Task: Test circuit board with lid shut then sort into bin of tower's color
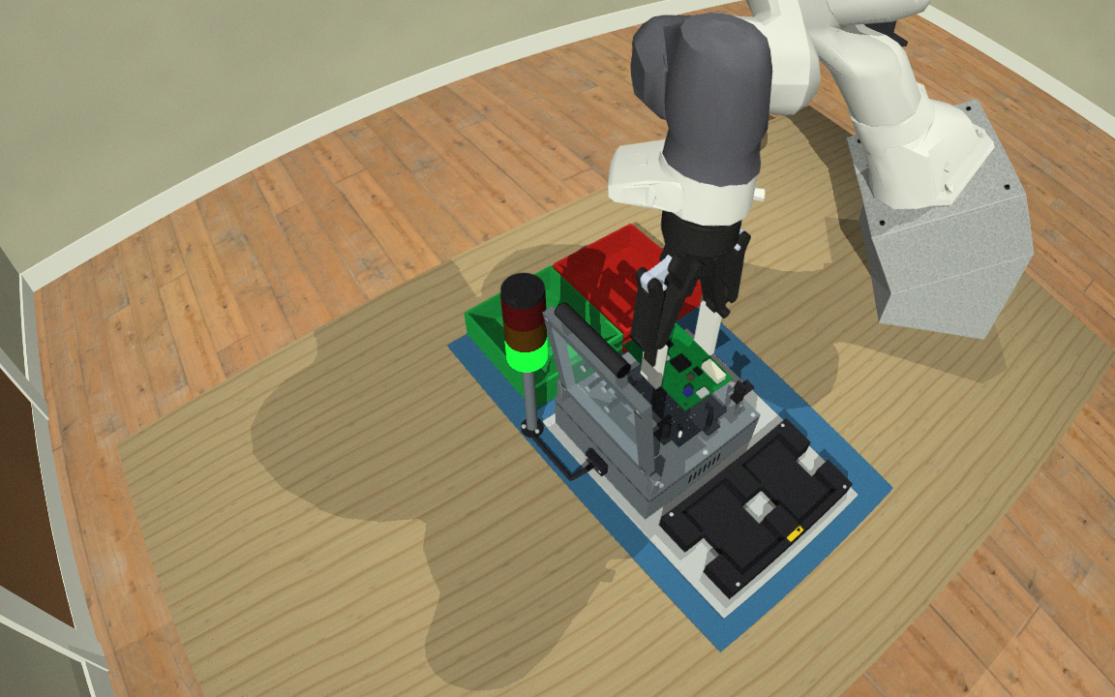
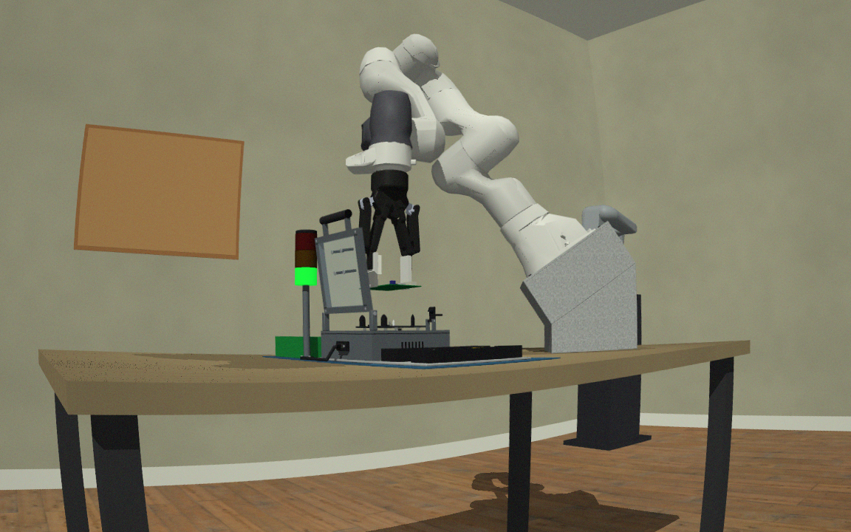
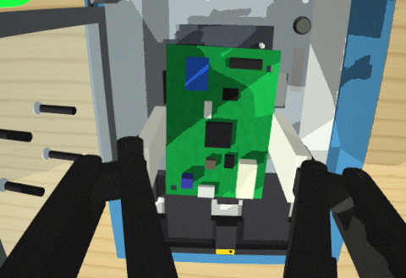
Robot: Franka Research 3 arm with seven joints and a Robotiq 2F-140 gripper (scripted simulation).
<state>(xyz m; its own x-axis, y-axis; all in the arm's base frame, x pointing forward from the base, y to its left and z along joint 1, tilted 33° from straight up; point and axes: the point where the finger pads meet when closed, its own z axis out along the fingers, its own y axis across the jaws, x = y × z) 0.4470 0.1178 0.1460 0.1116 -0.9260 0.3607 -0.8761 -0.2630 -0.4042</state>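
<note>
The green bin lies 20 cm to the right of my hand, 16 cm below it and 7 cm ahead of it. Also, from my hand: clear lid (11 cm ahead, 1 cm to the left, 1 cm above); then green circuit board (2 cm below); then tester plate (10 cm below).
</note>
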